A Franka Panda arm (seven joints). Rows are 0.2 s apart.
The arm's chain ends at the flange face. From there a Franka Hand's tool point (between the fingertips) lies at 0.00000 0.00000 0.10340 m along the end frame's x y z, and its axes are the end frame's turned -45 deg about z.
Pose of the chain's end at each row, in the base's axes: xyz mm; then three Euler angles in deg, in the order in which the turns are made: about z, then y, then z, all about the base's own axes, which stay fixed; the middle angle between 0 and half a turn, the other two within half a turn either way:
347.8 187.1 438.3 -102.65 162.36 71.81
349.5 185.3 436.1 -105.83 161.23 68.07
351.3 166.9 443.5 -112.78 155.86 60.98
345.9 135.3 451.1 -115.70 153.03 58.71
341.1 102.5 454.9 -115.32 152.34 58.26
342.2 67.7 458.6 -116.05 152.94 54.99
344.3 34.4 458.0 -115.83 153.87 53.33
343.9 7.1 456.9 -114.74 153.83 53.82
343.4 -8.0 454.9 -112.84 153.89 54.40
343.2 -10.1 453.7 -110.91 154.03 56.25
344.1 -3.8 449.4 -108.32 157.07 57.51
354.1 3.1 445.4 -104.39 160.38 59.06
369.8 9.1 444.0 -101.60 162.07 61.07
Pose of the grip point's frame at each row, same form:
357.6 216.9 339.8 -147.65 162.36 71.81
361.9 216.2 338.2 -150.83 161.23 68.07
371.8 203.9 349.1 -157.78 155.86 60.98
370.3 175.4 358.9 -160.70 153.03 58.71
366.4 143.3 363.3 -160.32 152.34 58.26
369.2 106.2 366.5 -161.05 152.94 54.99
371.5 70.9 365.2 -160.83 153.87 53.33
370.8 43.9 364.1 -159.74 153.83 53.82
369.9 29.0 362.1 -157.84 153.89 54.40
368.4 27.5 360.7 -155.91 154.03 56.25
365.7 30.2 354.2 -153.32 157.07 57.51
372.0 32.9 348.0 -149.39 160.38 59.06
385.2 37.0 345.6 -146.60 162.07 61.07

